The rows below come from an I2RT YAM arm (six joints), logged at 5 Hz.
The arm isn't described. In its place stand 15 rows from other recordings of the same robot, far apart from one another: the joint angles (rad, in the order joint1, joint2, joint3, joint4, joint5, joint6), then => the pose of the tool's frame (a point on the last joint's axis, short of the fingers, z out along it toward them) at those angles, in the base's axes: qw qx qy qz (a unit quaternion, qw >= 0); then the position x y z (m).
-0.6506 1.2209 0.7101 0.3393 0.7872 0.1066 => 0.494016, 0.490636, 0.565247, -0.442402, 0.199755, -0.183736, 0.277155
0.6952 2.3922 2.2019 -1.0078 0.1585 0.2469 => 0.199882, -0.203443, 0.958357, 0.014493, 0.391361, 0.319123, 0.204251
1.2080 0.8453 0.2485 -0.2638 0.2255 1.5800 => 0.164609, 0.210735, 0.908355, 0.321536, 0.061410, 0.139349, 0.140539
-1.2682 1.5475 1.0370 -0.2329 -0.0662 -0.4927 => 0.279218, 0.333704, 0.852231, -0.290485, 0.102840, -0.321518, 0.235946
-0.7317 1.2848 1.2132 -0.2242 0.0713 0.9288 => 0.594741, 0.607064, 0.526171, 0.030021, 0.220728, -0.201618, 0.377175
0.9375 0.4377 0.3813 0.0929 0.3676 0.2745 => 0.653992, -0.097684, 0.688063, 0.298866, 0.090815, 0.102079, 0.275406
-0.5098 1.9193 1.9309 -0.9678 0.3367 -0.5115 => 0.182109, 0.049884, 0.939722, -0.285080, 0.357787, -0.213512, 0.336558
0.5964 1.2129 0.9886 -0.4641 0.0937 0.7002 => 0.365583, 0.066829, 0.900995, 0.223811, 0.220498, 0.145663, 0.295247
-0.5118 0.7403 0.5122 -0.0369 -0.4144 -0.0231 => 0.616546, 0.066797, 0.784480, 0.000490, 0.164116, -0.075747, 0.266701
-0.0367 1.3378 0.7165 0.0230 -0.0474 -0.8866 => 0.427608, -0.374476, 0.800669, -0.189337, 0.283583, -0.008724, 0.214835
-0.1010 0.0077 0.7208 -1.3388 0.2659 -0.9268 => 0.334846, -0.298875, 0.832595, -0.324556, -0.011011, -0.008287, 0.257733
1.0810 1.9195 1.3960 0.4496 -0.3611 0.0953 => 0.483950, -0.448710, 0.577230, 0.480891, 0.205022, 0.411302, 0.283176
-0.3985 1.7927 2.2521 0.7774 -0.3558 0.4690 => 0.968886, -0.089585, 0.221788, 0.063601, 0.287105, -0.107423, 0.634877
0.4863 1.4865 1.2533 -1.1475 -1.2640 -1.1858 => 0.273456, -0.633566, 0.496867, 0.526250, 0.219318, 0.154330, 0.295098
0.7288 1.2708 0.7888 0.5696 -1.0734 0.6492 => 0.269579, -0.399829, 0.565035, 0.669477, 0.186186, 0.208160, 0.313265
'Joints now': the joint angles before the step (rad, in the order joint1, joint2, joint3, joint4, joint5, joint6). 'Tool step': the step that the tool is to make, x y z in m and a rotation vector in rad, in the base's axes. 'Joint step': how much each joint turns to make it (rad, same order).
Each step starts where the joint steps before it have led.
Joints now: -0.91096, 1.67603, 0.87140, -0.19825, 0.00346, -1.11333
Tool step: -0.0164, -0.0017, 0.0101, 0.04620, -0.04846, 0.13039
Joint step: -0.06309, -0.04703, -0.00162, -0.06419, -0.15906, -0.12910
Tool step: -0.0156, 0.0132, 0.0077, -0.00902, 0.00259, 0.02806
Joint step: -0.02117, -0.08942, -0.05607, -0.03490, -0.01956, -0.04637
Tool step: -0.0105, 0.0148, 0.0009, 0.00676, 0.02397, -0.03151
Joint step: 0.00122, -0.06981, -0.05578, -0.02960, 0.03091, 0.01989
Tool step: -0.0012, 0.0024, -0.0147, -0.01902, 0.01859, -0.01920
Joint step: 0.00569, 0.01978, -0.05014, 0.07669, 0.03503, 0.00822
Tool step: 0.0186, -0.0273, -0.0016, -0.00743, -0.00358, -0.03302
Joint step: 0.00404, 0.12754, 0.11469, 0.02412, 0.02015, 0.03128
